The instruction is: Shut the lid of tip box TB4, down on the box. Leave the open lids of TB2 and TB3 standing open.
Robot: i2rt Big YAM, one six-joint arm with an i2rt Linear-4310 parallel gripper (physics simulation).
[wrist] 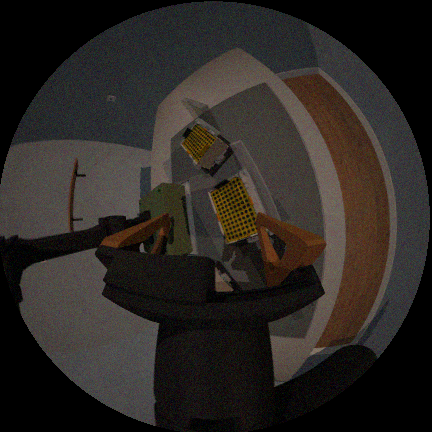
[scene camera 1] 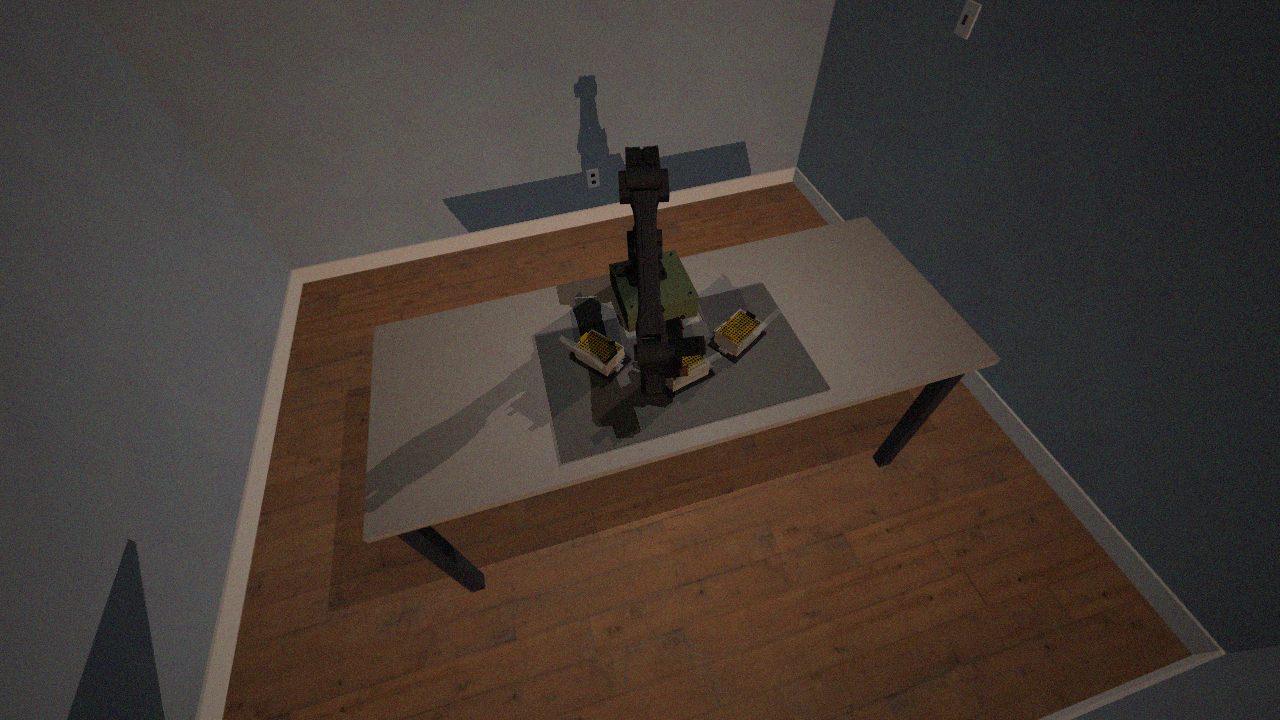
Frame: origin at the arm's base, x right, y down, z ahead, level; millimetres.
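Seen in the pictures: gripper, fingertip midpoint: (wrist: 212, 216).
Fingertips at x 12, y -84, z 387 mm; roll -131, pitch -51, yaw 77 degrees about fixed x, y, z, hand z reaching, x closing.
Note:
Pixels of each thing's top centre, then the offset from my fingertips to it. "pt": a spot on its surface instead. Level surfaces: height alone.
- tip box with yellow tips, surface spot: (scene camera 1: 689, 367) pt dx +2, dy +26, dz +46 mm
- third tip box, top centre: (scene camera 1: 598, 343) dx +202, dy +97, dz -165 mm
- grey mat, surface height: dy +171 mm
- pale table, surface height: dy +174 mm
My gripper (wrist: 212, 216) is open and empty, with its orange fingertips spread wide above the mat. A tip box with yellow tips (scene camera 1: 689, 367) (wrist: 233, 210) lies beyond the fingers, near the right fingertip. Its translucent lid (wrist: 256, 175) stands open on the right in the wrist view. Another tip box (scene camera 1: 738, 332) (wrist: 201, 144) stands farther off, with its lid (scene camera 1: 770, 318) (wrist: 195, 107) open. A third tip box (scene camera 1: 599, 351) stands left of the arm in the scene view, its lid (scene camera 1: 569, 343) open. The box labels are too small to read. The arm partly hides the middle box.
The dark arm (scene camera 1: 648, 259) rises from behind the boxes, beside a green block (scene camera 1: 676, 291) (wrist: 167, 205). The boxes stand on a grey mat (scene camera 1: 760, 389) (wrist: 295, 175) on the pale table (scene camera 1: 895, 304). A dark object (scene camera 1: 588, 315) stands behind the left box.

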